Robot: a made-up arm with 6 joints.
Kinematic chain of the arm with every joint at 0, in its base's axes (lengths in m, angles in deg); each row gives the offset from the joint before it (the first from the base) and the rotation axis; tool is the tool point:
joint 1: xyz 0 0 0.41 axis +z
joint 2: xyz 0.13 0 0 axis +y
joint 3: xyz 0 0 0.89 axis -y
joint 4: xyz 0 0 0.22 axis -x
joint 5: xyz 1.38 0 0 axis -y
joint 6: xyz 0.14 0 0 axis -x
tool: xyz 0 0 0
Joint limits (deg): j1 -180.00..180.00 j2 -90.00..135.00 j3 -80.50..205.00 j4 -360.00..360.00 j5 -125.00..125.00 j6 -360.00..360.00
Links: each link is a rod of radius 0.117 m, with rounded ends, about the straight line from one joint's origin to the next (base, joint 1, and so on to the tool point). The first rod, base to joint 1, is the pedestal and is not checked.
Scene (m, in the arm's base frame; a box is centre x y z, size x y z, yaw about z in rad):
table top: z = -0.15
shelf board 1: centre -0.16 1.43 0.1 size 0.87 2 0.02 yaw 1.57
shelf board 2: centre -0.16 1.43 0.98 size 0.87 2 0.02 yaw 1.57
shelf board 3: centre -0.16 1.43 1.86 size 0.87 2 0.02 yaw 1.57
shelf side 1: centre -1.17 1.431 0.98 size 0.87 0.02 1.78 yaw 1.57
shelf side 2: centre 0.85 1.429 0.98 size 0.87 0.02 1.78 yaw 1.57
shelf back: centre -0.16 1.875 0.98 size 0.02 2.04 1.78 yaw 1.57
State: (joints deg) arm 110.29 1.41 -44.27 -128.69 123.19 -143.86
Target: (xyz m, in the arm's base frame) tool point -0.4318 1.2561 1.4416
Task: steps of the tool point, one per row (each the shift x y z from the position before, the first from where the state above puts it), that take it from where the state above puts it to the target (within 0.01 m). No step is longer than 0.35 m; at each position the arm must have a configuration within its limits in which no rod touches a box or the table.
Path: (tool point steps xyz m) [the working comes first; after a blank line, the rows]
Joints at the target: 113.17 -7.29 -7.36 -125.64 121.18 -143.86
Straight joint move there: touches shelf board 2.

1: -0.0154 -0.1602 0.0360
2: 0.0017 -0.1526 -0.0009
3: 0.0133 -0.1369 -0.0352
4: -0.0852 0.0932 0.3073
5: -0.0405 0.0165 0.3320
6: 0.0130 -0.0588 0.3327
7: -0.0198 0.1618 0.0270
8: -0.0016 0.1779 0.0007
9: 0.0218 0.1885 -0.0280

